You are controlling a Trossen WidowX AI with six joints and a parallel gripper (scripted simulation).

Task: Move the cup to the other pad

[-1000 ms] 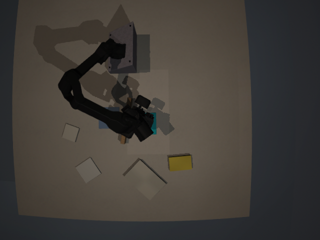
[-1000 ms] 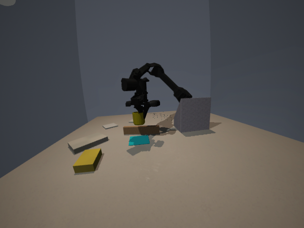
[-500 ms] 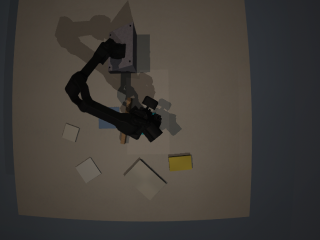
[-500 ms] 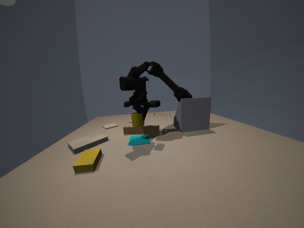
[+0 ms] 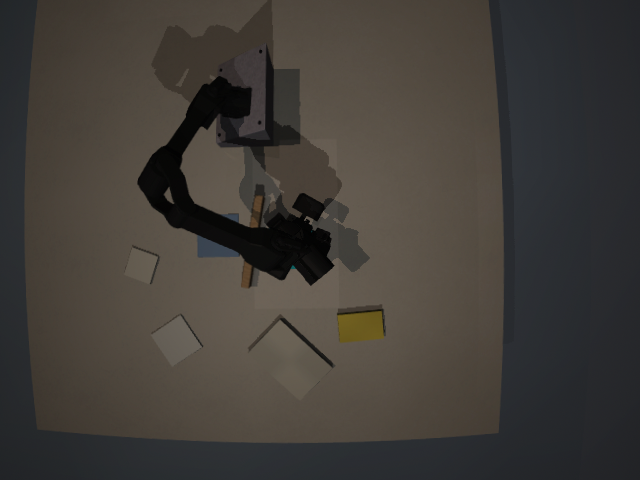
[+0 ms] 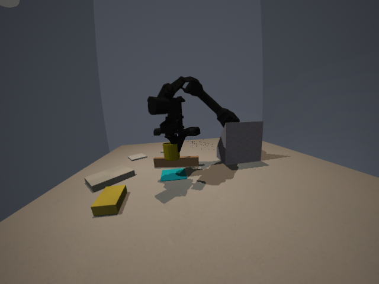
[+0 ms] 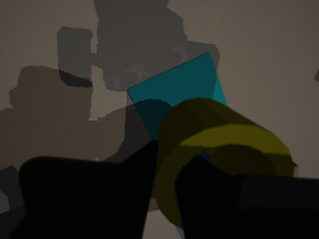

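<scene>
My gripper tip is now 110 mm above the teal pad, 30 mm short of it and 10 mm to the left of it. Round my gripper tip: blue pad 200 mm to the right, 110 mm below, 10 mm ahead; yellow cup 20 mm ahead, 10 mm to the right; wooden bar 100 mm to the right, 90 mm below, 20 mm ahead.
</scene>
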